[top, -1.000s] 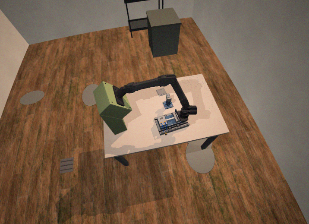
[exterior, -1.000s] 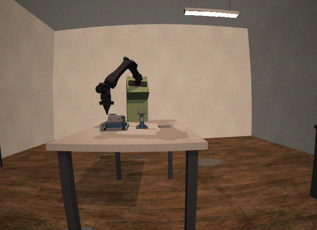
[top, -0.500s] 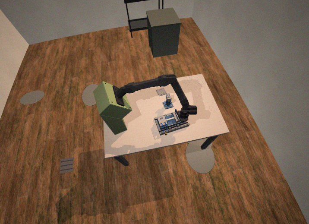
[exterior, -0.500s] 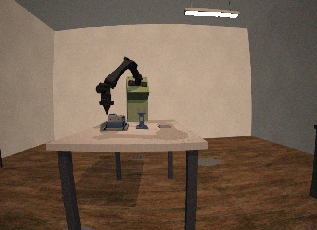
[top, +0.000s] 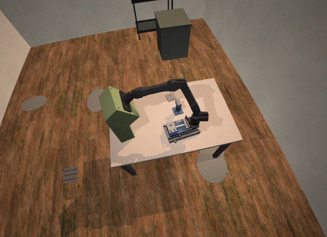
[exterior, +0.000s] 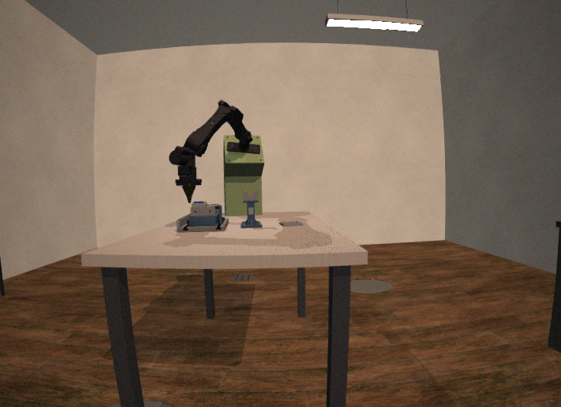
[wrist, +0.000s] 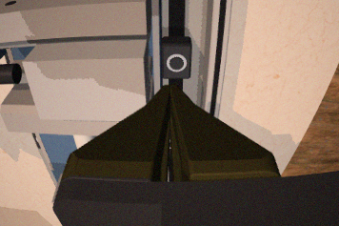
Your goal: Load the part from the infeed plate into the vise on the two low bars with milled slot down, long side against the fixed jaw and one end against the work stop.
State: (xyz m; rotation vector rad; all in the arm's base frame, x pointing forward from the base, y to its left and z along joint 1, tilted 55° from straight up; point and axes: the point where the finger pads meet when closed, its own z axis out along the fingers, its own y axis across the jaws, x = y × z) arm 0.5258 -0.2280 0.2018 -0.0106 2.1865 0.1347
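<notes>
Now: the part 40 mm to the left of my hand and 30 mm below it. Also, from my hand: moving jaw: 40 mm behind, 60 mm to the left, 40 mm below; dark work stop rod: 10 mm behind, 110 mm to the left, 30 mm below; grey jaw: 20 mm ahead, 60 mm to the left, 40 mm below.
</notes>
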